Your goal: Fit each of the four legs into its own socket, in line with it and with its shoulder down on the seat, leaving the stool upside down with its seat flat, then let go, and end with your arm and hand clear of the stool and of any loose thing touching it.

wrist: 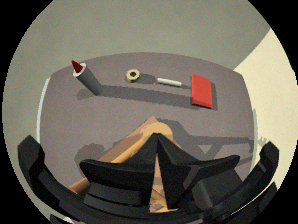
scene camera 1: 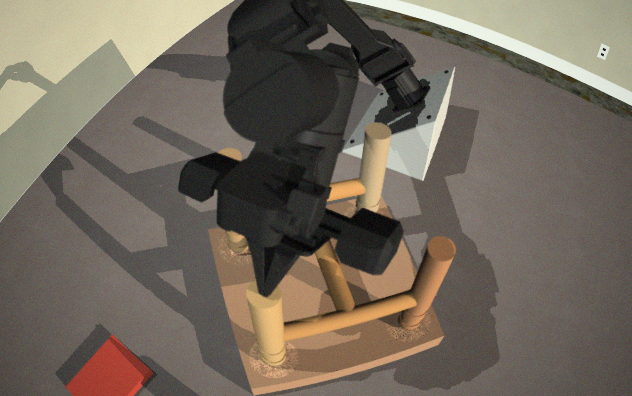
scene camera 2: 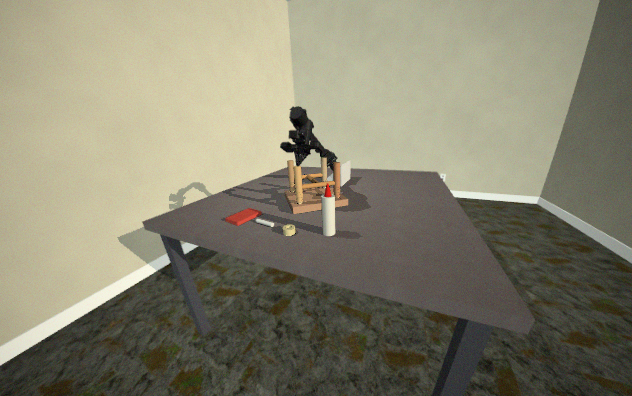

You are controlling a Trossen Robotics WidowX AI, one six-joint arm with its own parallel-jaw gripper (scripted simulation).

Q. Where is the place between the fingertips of the gripper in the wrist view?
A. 156,136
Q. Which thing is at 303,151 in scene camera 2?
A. The gripper.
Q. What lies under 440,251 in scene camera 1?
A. A stool leg.
